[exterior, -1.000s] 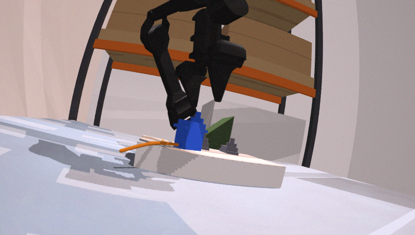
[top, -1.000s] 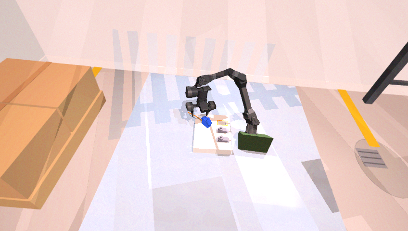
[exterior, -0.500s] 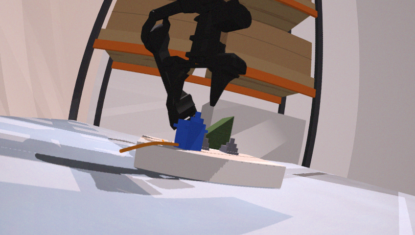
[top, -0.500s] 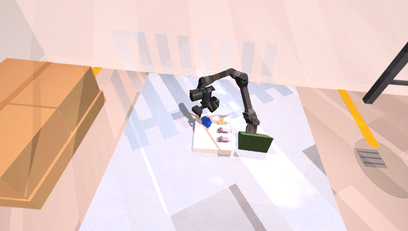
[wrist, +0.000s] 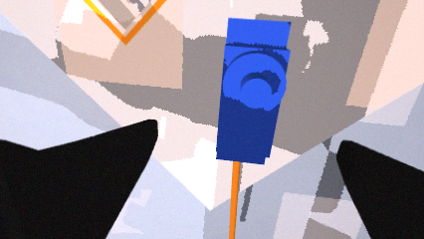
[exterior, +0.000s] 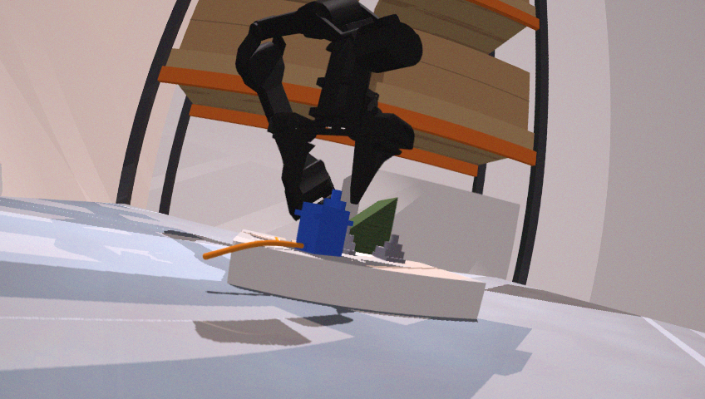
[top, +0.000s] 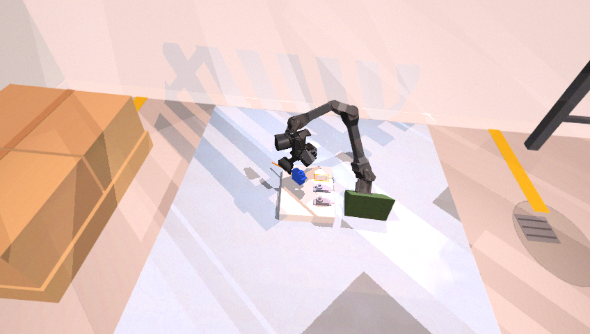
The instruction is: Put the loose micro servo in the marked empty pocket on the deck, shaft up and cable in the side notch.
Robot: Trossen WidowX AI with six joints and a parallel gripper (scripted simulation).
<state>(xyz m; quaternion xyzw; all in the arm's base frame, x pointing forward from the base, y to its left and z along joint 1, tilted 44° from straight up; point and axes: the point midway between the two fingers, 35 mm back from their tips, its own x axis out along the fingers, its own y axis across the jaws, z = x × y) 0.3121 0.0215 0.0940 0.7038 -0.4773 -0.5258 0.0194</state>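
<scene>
My gripper tip is now 9 cm above the pale deck, 6 cm to the right of it and 2 cm past it.
</scene>
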